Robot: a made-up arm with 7 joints. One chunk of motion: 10 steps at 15 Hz.
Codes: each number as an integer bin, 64 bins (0 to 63) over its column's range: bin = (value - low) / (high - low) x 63, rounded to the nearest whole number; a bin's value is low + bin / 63 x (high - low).
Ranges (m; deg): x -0.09..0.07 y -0.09..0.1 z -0.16..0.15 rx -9..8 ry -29..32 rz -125..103
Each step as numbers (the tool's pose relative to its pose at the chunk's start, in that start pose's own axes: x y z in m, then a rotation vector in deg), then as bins.
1 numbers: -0.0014 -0.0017 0.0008 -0.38 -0.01 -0.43
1 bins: 35 29 33 32 30 34
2 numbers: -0.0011 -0.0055 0.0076 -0.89 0.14 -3.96
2 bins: 35 28 34 30 30 33
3 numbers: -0.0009 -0.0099 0.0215 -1.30 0.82 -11.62
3 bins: 35 27 37 29 31 31
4 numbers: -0.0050 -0.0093 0.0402 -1.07 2.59 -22.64
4 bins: 33 27 41 29 33 28
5 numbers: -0.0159 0.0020 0.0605 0.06 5.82 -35.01
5 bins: 29 31 45 34 36 25
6 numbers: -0.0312 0.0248 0.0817 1.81 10.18 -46.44
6 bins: 23 38 49 40 40 22
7 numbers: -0.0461 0.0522 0.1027 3.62 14.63 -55.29
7 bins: 17 47 53 47 45 19
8 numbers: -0.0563 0.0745 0.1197 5.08 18.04 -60.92
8 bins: 13 55 57 52 49 18
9 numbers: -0.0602 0.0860 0.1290 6.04 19.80 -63.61
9 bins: 12 58 59 56 50 17
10 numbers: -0.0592 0.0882 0.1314 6.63 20.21 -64.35
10 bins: 12 59 59 58 51 17
